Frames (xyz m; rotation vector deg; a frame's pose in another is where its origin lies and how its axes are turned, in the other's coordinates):
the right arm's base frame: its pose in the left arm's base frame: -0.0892 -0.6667 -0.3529 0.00 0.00 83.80
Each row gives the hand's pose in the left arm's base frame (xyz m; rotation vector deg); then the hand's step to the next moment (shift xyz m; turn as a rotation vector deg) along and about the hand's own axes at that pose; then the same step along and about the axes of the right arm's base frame.
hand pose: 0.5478 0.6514 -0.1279 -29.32 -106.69 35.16
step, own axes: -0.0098 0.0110 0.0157 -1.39 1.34 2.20
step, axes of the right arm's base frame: -0.0013 0.0105 -0.0187 -0.35 1.46 -2.51
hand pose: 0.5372 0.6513 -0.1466 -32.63 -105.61 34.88
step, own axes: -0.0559 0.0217 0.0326 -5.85 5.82 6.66
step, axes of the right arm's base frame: -0.0249 0.0079 -0.0631 -0.69 3.76 -9.89
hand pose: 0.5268 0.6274 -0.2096 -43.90 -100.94 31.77
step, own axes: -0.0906 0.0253 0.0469 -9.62 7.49 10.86
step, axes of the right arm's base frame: -0.0506 0.0147 -0.0909 -2.59 6.40 -14.80
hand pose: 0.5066 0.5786 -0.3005 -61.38 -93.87 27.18
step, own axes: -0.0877 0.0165 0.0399 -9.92 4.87 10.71
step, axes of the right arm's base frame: -0.0588 0.0214 -0.0751 -4.31 7.14 -12.93
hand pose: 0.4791 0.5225 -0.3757 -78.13 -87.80 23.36
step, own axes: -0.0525 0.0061 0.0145 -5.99 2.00 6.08
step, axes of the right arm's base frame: -0.0410 0.0116 -0.0345 -3.05 4.46 -6.90
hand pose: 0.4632 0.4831 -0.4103 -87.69 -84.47 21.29
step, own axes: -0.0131 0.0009 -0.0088 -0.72 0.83 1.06
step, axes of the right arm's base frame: -0.0146 -0.0059 -0.0012 -0.12 0.45 -1.45
